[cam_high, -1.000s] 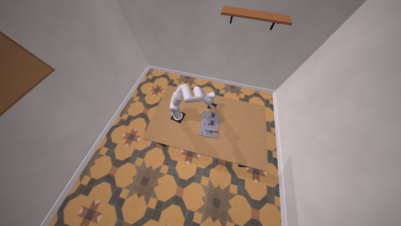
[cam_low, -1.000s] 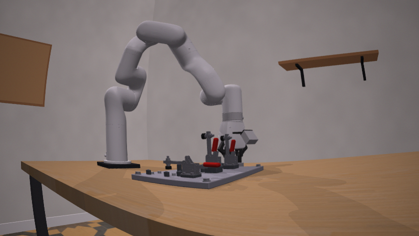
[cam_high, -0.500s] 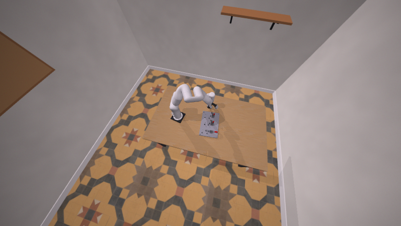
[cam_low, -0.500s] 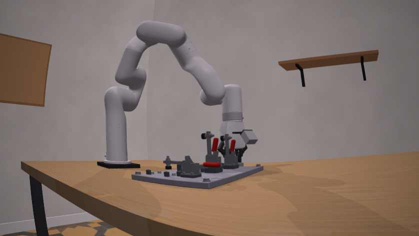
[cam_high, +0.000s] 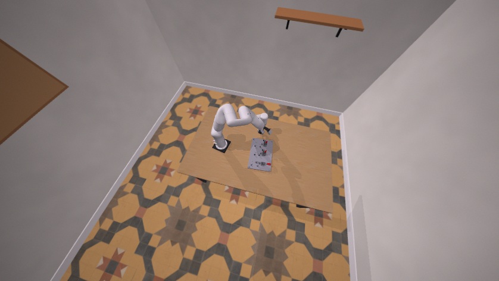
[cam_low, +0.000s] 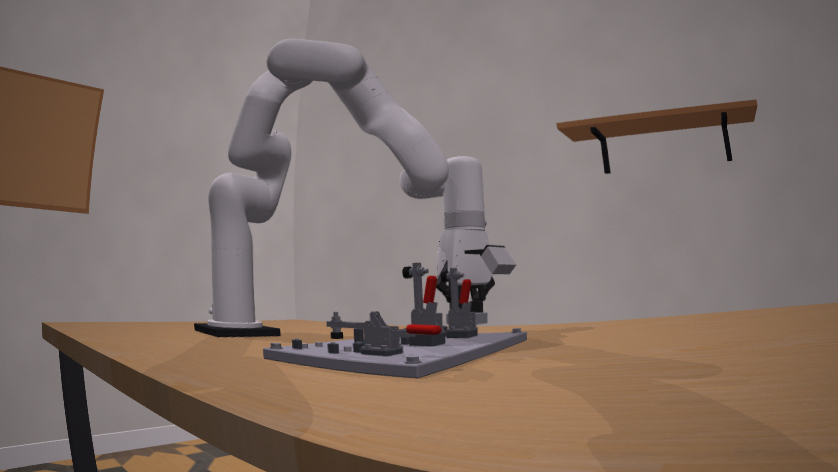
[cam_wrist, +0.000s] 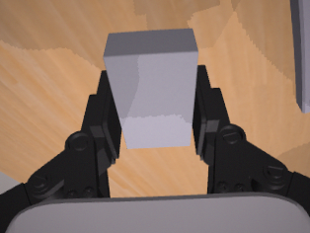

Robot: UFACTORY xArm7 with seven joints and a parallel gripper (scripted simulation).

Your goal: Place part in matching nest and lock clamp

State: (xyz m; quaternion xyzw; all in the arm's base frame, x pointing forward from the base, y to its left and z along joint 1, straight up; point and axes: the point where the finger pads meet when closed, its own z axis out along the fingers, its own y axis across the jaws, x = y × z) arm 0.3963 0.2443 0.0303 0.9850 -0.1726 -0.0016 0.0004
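Right now my hand is 260 mm to the left of the grey fixture plate, 40 mm short of it and 40 mm above it. Also, from my hand: toggle clamp (370 mm to the right, 80 mm ahead); then part (10 mm below).
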